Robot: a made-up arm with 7 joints. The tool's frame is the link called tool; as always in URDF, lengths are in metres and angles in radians. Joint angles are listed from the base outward.
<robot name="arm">
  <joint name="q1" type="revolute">
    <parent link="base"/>
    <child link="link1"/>
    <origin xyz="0 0 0.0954"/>
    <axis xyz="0 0 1"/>
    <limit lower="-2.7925" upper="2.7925"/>
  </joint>
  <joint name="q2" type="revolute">
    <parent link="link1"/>
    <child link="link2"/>
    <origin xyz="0 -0.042 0.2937"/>
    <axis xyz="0 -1 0"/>
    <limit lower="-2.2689" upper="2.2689"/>
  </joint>
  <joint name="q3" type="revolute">
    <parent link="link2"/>
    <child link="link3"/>
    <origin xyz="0 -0.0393 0.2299"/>
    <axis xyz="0 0 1"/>
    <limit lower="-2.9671" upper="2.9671"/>
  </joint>
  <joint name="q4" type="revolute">
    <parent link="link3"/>
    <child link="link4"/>
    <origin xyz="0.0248 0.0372 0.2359"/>
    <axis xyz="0 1 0"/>
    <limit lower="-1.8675" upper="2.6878"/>
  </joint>
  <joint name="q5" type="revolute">
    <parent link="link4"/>
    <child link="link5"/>
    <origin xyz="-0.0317 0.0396 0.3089"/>
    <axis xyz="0 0 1"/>
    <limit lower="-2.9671" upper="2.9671"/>
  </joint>
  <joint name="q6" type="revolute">
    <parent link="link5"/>
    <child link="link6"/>
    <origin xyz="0 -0.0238 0.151"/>
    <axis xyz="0 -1 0"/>
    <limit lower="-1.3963" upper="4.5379"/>
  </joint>
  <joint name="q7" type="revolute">
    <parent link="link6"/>
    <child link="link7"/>
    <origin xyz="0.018 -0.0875 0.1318"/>
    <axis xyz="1 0 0"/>
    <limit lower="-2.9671" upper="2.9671"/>
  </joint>
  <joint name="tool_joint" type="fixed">
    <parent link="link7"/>
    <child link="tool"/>
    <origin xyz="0 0 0" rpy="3.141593 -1.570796 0"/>
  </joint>
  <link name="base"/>
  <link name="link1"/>
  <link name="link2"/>
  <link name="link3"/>
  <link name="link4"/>
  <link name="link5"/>
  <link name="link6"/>
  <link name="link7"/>
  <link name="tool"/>
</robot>
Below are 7 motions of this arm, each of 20 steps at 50 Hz.
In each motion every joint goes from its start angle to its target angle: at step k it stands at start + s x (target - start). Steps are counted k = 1, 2, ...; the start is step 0. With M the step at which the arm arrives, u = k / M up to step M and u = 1 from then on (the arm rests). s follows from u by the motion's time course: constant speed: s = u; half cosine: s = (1 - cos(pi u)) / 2; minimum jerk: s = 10 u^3 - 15 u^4 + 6 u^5.
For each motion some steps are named. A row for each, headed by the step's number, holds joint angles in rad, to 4 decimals.
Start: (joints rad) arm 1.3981 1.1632 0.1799 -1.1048 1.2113 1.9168 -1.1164
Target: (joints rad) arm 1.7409 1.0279 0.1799 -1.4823 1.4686 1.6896 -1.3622
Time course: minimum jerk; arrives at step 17
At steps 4, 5, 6, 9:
4: 1.4285 1.1512 0.1799 -1.1383 1.2341 1.8967 -1.1382
5: 1.4514 1.1422 0.1799 -1.1635 1.2513 1.8815 -1.1546
6: 1.4803 1.1308 0.1799 -1.1953 1.2730 1.8623 -1.1753
9: 1.5884 1.0881 0.1799 -1.3143 1.3541 1.7907 -1.2528

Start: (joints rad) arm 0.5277 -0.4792 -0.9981 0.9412 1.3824 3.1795 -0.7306
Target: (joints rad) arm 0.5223 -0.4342 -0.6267 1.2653 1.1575 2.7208 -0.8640
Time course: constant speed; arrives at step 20
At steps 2, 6, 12, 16, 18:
2: 0.5272 -0.4747 -0.9610 0.9736 1.3599 3.1336 -0.7439
6: 0.5261 -0.4657 -0.8867 1.0384 1.3149 3.0419 -0.7706
12: 0.5245 -0.4522 -0.7753 1.1357 1.2475 2.9043 -0.8106
16: 0.5234 -0.4432 -0.7010 1.2005 1.2025 2.8125 -0.8373
18: 0.5228 -0.4387 -0.6638 1.2329 1.1800 2.7667 -0.8507

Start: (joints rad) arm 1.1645 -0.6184 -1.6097 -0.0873 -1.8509 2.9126 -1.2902
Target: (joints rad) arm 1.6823 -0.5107 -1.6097 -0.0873 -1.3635 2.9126 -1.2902
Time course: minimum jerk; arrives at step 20
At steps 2, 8, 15, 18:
2: 1.1689 -0.6175 -1.6097 -0.0873 -1.8467 2.9126 -1.2902
8: 1.3289 -0.5842 -1.6097 -0.0873 -1.6962 2.9126 -1.2902
15: 1.6287 -0.5218 -1.6097 -0.0873 -1.4140 2.9126 -1.2902
18: 1.6779 -0.5116 -1.6097 -0.0873 -1.3677 2.9126 -1.2902

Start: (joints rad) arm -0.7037 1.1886 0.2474 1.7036 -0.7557 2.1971 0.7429
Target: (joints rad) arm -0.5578 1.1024 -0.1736 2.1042 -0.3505 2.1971 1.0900
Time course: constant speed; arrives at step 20
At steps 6, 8, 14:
6: -0.6599 1.1627 0.1211 1.8238 -0.6341 2.1971 0.8470
8: -0.6453 1.1541 0.0790 1.8638 -0.5936 2.1971 0.8817
14: -0.6016 1.1283 -0.0473 1.9840 -0.4721 2.1971 0.9859

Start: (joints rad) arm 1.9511 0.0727 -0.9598 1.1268 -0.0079 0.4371 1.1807
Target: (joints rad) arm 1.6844 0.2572 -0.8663 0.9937 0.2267 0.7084 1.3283
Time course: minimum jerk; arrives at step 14
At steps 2, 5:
2: 1.9449 0.0770 -0.9576 1.1237 -0.0024 0.4434 1.1841
5: 1.8854 0.1182 -0.9368 1.0940 0.0499 0.5039 1.2171

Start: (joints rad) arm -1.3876 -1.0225 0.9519 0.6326 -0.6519 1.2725 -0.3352
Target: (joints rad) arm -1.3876 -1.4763 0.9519 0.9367 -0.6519 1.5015 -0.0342
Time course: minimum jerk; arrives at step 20
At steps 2, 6, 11, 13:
2: -1.3876 -1.0264 0.9519 0.6352 -0.6519 1.2745 -0.3326
6: -1.3876 -1.0965 0.9519 0.6822 -0.6519 1.3098 -0.2861
11: -1.3876 -1.2917 0.9519 0.8130 -0.6519 1.4083 -0.1567
13: -1.3876 -1.3696 0.9519 0.8652 -0.6519 1.4476 -0.1050

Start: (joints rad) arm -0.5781 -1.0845 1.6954 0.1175 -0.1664 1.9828 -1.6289
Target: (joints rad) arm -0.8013 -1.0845 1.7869 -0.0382 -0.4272 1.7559 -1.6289
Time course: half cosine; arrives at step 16
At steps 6, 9, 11, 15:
6: -0.6470 -1.0845 1.7236 0.0694 -0.2469 1.9128 -1.6289
9: -0.7115 -1.0845 1.7501 0.0245 -0.3222 1.8472 -1.6289
11: -0.7517 -1.0845 1.7666 -0.0036 -0.3692 1.8063 -1.6289
15: -0.7992 -1.0845 1.7860 -0.0367 -0.4247 1.7581 -1.6289

